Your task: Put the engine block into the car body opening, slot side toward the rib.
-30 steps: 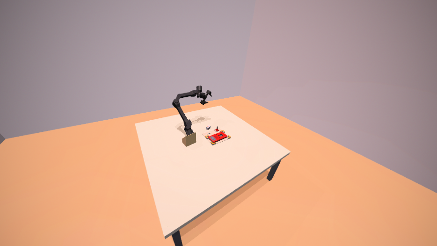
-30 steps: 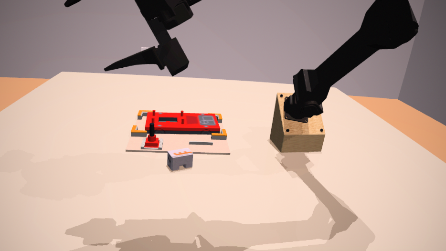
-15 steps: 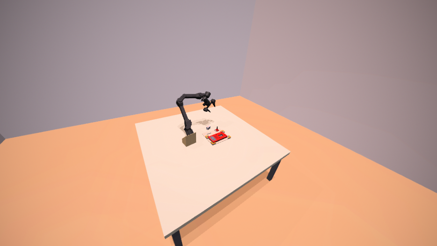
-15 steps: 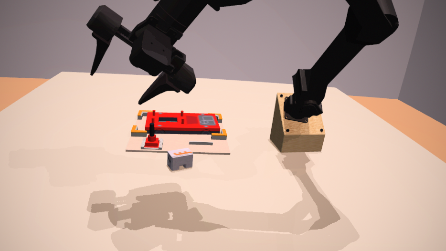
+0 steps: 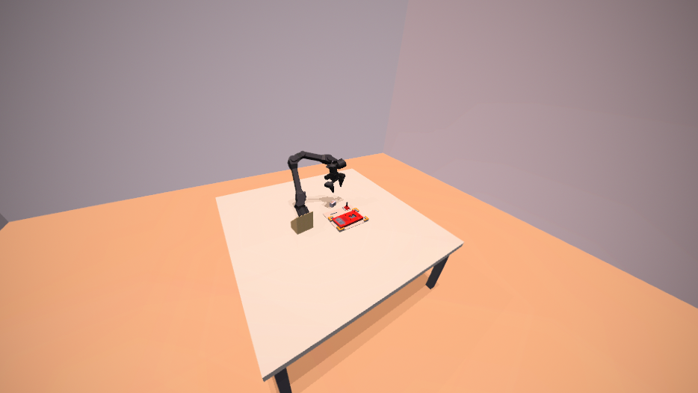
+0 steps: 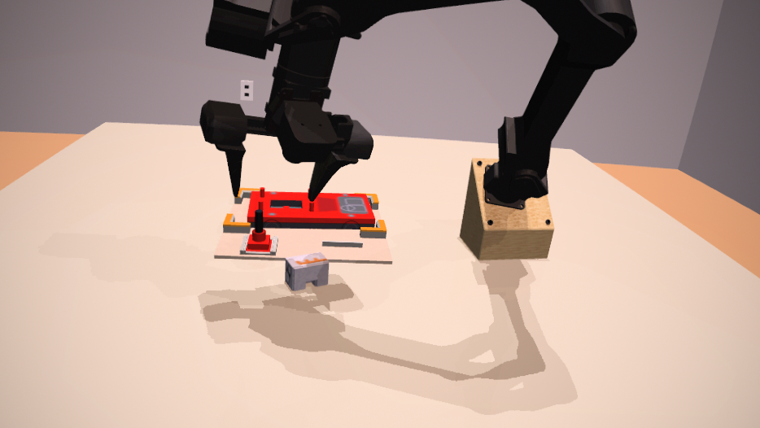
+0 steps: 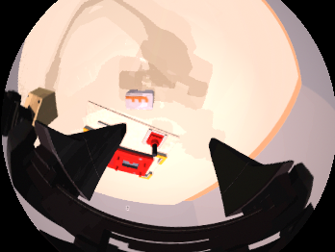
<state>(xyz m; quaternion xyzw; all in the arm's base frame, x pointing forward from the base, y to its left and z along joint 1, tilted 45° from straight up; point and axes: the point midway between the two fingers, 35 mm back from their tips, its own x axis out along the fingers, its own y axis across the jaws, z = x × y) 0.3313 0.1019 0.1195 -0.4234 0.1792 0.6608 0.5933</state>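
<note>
Right now my gripper tip is 4 cm past the grey engine block, 1 cm to the left of it and 11 cm above it. The rest, counted from my gripper tip: black post 3 cm ahead, 11 cm to the right, 9 cm below; then pale plate 3 cm behind, 20 cm to the right, 11 cm below.
</note>
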